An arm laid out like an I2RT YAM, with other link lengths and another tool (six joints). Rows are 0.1 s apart.
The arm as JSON. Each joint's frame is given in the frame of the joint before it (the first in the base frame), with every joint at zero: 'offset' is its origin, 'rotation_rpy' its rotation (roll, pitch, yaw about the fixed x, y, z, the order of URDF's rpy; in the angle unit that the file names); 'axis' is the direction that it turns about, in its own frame. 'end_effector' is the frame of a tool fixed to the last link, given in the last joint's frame.
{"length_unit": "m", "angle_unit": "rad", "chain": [
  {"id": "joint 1", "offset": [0.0, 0.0, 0.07], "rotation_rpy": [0.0, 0.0, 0.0], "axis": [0.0, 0.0, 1.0]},
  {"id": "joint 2", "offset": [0.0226, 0.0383, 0.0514], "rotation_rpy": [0.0, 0.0, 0.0], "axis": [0.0, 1.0, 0.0]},
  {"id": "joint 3", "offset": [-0.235, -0.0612, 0.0], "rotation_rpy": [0.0, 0.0, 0.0], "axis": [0.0, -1.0, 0.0]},
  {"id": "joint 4", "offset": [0.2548, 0.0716, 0.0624], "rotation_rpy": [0.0, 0.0, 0.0], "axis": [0.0, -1.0, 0.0]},
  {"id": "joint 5", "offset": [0.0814, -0.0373, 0.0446], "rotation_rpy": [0.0, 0.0, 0.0], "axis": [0.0, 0.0, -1.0]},
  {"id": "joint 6", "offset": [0.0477, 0.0, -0.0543], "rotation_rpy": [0.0, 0.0, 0.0], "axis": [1.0, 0.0, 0.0]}
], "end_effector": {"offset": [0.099, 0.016, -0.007], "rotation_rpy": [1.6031, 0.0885, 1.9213]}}
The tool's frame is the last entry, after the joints.
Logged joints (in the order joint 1, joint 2, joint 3, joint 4, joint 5, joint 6), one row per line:
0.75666, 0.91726, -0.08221, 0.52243, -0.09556, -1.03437
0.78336, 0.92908, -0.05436, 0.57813, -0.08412, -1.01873
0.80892, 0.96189, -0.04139, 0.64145, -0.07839, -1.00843
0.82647, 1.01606, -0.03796, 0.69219, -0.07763, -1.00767
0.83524, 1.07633, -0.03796, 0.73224, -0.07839, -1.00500
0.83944, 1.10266, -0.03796, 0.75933, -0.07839, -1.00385
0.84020, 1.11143, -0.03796, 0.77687, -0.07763, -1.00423
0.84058, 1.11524, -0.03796, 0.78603, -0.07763, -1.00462
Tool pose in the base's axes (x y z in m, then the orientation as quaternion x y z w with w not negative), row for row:
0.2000, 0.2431, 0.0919, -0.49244, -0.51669, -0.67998, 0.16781
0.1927, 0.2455, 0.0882, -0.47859, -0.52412, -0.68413, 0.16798
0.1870, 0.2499, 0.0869, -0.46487, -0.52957, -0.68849, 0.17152
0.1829, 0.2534, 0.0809, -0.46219, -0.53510, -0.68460, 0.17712
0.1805, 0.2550, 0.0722, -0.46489, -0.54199, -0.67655, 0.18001
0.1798, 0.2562, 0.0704, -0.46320, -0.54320, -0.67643, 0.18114
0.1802, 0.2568, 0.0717, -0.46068, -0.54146, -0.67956, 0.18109
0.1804, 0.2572, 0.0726, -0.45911, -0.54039, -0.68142, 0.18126
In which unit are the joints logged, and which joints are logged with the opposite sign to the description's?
The joints are logged in radians. Opposite sign: joint 3, joint 6.
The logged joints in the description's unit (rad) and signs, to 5 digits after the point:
0.75666, 0.91726, 0.08221, 0.52243, -0.09556, 1.03437
0.78336, 0.92908, 0.05436, 0.57813, -0.08412, 1.01873
0.80892, 0.96189, 0.04139, 0.64145, -0.07839, 1.00843
0.82647, 1.01606, 0.03796, 0.69219, -0.07763, 1.00767
0.83524, 1.07633, 0.03796, 0.73224, -0.07839, 1.00500
0.83944, 1.10266, 0.03796, 0.75933, -0.07839, 1.00385
0.84020, 1.11143, 0.03796, 0.77687, -0.07763, 1.00423
0.84058, 1.11524, 0.03796, 0.78603, -0.07763, 1.00462

